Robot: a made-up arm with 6 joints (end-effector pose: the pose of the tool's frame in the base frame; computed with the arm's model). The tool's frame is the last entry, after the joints.
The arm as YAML. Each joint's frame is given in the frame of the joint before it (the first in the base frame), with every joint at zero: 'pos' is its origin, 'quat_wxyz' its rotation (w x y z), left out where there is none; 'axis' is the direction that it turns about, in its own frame. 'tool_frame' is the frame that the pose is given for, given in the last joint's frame.
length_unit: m
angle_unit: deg
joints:
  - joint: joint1
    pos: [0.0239, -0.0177, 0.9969]
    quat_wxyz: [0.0, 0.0, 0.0, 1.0]
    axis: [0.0, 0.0, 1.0]
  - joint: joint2
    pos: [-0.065, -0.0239, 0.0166]
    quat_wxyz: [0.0, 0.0, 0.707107, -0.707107]
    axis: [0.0, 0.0, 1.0]
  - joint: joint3
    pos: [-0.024, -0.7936, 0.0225]
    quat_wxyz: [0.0, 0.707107, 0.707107, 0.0]
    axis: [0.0, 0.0, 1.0]
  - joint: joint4
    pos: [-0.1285, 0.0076, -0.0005]
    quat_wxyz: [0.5, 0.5, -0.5, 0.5]
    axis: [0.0, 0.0, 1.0]
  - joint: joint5
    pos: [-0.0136, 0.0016, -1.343]
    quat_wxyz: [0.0, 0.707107, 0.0, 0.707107]
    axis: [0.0, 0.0, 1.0]
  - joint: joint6
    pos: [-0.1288, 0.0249, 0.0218]
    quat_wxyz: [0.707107, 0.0, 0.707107, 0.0]
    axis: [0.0, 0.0, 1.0]
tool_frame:
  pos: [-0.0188, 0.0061, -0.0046]
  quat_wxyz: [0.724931, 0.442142, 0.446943, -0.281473]
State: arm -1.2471 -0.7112 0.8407 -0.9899 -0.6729 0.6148
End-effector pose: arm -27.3 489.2 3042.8 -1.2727 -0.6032 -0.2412
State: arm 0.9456 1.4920 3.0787 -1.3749 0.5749 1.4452
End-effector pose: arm 455.6 540.7 2564.1 0.4255 -1.5515 0.1885
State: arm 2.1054 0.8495 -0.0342 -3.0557 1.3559 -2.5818
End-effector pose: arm -783.2 1295.9 469.7 1.8688 -0.9446 -1.5017
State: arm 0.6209 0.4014 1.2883 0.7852 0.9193 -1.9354
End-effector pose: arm 883.6 730.9 3004.3 0.6080 -1.5153 1.9391
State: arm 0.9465 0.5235 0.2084 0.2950 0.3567 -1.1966
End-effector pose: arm 1103.0 1548.2 1381.2 0.5900 -0.0719 1.3732
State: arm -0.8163 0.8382 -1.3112 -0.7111 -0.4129 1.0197
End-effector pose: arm 0.6 109.9 297.2 1.1890 1.5482 0.7111
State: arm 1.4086 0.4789 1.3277 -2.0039 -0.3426 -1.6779
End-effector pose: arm 104.9 1238.5 2934.0 -1.9464 -1.5735 -0.6701
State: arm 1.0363 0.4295 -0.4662 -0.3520 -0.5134 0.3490
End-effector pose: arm 650.0 1138.0 633.7 -0.6254 1.1382 1.7339
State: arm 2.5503 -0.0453 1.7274 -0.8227 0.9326 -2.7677
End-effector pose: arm 431.8 -275.2 3186.6 -0.7241 -0.5951 0.4201
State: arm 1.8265 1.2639 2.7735 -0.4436 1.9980 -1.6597
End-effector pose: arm -124.7 605.8 2623.8 -1.3900 1.1803 0.2237
